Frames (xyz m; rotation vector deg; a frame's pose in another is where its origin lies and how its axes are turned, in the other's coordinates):
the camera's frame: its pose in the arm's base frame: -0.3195 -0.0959 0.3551 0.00 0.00 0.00
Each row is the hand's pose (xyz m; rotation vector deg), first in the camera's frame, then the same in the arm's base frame.
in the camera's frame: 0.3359 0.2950 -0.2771 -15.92 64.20 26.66
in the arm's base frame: 0.0164 0.1991 0.0780 -15.92 64.20 26.66
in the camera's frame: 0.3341 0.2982 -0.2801 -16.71 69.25 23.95
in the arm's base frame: 0.0146 0.2023 0.0750 -16.71 69.25 23.95
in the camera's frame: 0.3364 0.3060 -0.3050 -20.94 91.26 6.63
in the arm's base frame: 0.0169 0.2101 0.0501 -20.94 91.26 6.63
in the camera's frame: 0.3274 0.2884 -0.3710 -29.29 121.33 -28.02
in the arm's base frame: 0.0079 0.1925 -0.0159 -29.29 121.33 -28.02
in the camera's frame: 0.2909 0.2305 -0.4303 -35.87 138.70 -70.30
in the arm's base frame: -0.0286 0.1346 -0.0752 -35.87 138.70 -70.30
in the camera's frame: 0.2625 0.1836 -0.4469 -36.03 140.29 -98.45
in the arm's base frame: -0.0570 0.0877 -0.0918 -36.03 140.29 -98.45
